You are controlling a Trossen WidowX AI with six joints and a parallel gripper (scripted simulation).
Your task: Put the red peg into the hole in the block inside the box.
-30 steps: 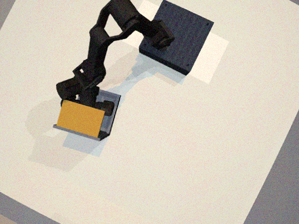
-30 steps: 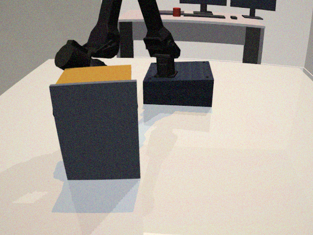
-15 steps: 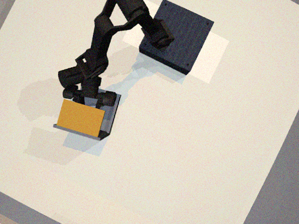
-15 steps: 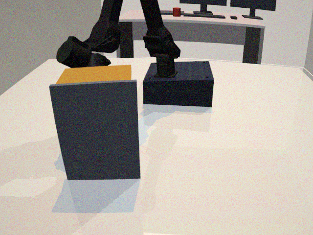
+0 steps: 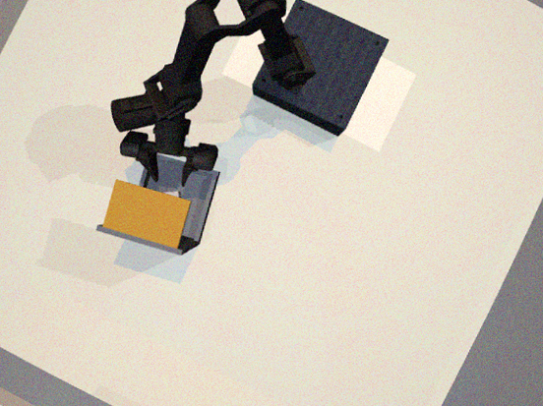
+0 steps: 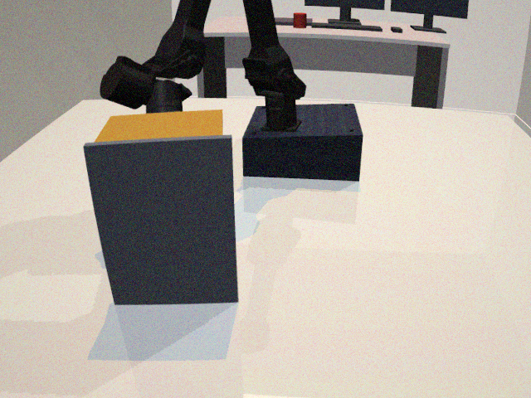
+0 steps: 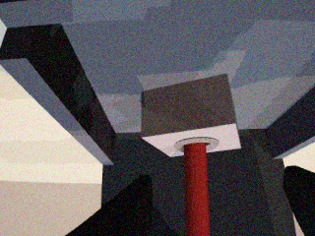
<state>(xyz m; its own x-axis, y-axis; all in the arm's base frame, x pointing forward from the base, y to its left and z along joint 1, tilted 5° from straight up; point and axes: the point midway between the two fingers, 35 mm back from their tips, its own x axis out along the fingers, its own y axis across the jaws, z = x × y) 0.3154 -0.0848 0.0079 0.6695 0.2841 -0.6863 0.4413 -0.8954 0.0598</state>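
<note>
My gripper tip is 5 cm short of the red peg, 2 cm to the right of it and 1 cm above it. Also, from my gripper tip: dark back wall: 10 cm ahead, 5 cm to the left, 5 cm above; orange roof: 6 cm ahead, 3 cm to the left, 15 cm above.
</note>
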